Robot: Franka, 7 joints.
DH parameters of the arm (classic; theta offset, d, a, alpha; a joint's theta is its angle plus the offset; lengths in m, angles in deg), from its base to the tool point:
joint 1: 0 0.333 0 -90
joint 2: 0 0 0 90
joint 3: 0 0.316 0.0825 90
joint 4: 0 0 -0.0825 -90
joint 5: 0 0.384 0 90
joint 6: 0 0 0.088 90
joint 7: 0 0.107 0 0
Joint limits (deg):
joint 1: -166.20..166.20
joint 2: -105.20..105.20
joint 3: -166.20..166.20
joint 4: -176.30..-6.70
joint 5: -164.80..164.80
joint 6: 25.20..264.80
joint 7: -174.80..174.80
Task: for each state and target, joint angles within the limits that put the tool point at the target. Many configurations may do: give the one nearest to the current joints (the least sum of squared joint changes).
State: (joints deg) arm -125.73 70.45 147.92 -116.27 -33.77 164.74 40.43
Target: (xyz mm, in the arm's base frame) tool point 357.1 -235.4 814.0
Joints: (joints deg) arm -120.00 65.17 132.31 -113.76 -32.28 162.47 40.43
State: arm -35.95 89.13 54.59 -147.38 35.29 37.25 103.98
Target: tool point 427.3 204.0 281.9
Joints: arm -41.89 83.06 66.71 -111.21 50.10 47.03 103.98
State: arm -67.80 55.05 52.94 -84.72 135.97 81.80 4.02
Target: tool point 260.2 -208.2 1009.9
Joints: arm -80.81 19.37 63.20 -42.62 137.71 48.73 4.02
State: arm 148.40 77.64 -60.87 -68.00 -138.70 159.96 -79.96
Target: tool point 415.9 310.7 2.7
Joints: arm 110.50 100.24 -62.64 -106.99 -141.60 165.83 -79.96
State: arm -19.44 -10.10 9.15 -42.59 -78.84 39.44 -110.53
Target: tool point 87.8 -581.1 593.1
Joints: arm -59.81 26.03 -12.41 -70.78 -71.72 42.84 -110.53
